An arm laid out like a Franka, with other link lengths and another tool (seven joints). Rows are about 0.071 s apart.
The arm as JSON. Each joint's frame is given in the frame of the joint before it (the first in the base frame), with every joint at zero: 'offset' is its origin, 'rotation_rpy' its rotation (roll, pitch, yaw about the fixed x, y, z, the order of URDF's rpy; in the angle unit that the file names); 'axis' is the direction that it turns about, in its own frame. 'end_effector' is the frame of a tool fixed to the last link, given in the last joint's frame.
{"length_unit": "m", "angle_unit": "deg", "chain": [
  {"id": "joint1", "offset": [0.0, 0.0, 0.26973], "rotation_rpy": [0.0, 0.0, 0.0], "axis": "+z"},
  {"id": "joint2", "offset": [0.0, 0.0, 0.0], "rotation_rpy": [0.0, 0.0, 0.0], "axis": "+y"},
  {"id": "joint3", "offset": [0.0, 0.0, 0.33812], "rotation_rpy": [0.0, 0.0, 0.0], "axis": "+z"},
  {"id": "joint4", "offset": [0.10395, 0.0, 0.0], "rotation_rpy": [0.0, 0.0, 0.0], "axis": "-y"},
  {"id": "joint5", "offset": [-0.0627, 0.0, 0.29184], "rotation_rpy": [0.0, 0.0, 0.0], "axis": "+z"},
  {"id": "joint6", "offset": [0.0, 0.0, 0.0], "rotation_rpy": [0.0, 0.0, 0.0], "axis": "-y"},
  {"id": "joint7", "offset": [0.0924, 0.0, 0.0], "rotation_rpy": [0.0, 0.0, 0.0], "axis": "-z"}
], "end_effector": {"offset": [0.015, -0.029, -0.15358], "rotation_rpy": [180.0, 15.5, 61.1]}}
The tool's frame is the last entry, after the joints.
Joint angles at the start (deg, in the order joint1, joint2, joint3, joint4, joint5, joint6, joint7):
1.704 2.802 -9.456 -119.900 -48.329 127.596 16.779
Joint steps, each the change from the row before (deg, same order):
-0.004 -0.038 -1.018 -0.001 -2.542 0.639 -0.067
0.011 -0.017 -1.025 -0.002 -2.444 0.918 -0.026
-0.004 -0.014 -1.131 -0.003 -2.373 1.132 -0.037
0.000 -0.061 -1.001 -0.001 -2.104 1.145 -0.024
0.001 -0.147 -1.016 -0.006 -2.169 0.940 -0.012
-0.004 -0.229 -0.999 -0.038 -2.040 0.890 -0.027
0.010 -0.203 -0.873 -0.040 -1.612 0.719 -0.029
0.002 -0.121 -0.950 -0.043 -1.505 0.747 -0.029
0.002 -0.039 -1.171 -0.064 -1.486 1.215 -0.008
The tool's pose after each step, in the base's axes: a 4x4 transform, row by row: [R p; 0 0 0 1], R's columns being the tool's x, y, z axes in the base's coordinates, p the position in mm. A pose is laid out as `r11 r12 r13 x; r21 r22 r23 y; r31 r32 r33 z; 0 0 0 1`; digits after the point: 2 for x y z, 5 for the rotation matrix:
0.47150 0.88127 0.03247 521.50; 0.52120 -0.24878 -0.81637 -146.63; -0.71137 0.40184 -0.57662 394.93; 0 0 0 1
0.46646 0.88320 0.04864 522.26; 0.50648 -0.22161 -0.83329 -154.52; -0.72519 0.41333 -0.55069 398.48; 0 0 0 1
0.46253 0.88415 0.06586 522.91; 0.49312 -0.19481 -0.84787 -162.80; -0.73681 0.42465 -0.52610 402.03; 0 0 0 1
0.45940 0.88428 0.08372 523.49; 0.48270 -0.16942 -0.85924 -169.59; -0.74562 0.43514 -0.50468 405.63; 0 0 0 1
0.45617 0.88438 0.09890 523.20; 0.46965 -0.14485 -0.87089 -176.78; -0.75587 0.44372 -0.48143 409.73; 0 0 0 1
0.45356 0.88405 0.11285 522.28; 0.45713 -0.12207 -0.88098 -183.79; -0.76506 0.45117 -0.45949 414.04; 0 0 0 1
0.45176 0.88362 0.12298 521.13; 0.44683 -0.10479 -0.88846 -189.81; -0.77218 0.45632 -0.44217 417.49; 0 0 0 1
0.44991 0.88346 0.13072 519.76; 0.43683 -0.09003 -0.89503 -196.42; -0.77895 0.45978 -0.42643 420.04; 0 0 0 1
0.44891 0.88232 0.14139 518.52; 0.43031 -0.07478 -0.89958 -203.78; -0.78314 0.46467 -0.41324 421.95; 0 0 0 1

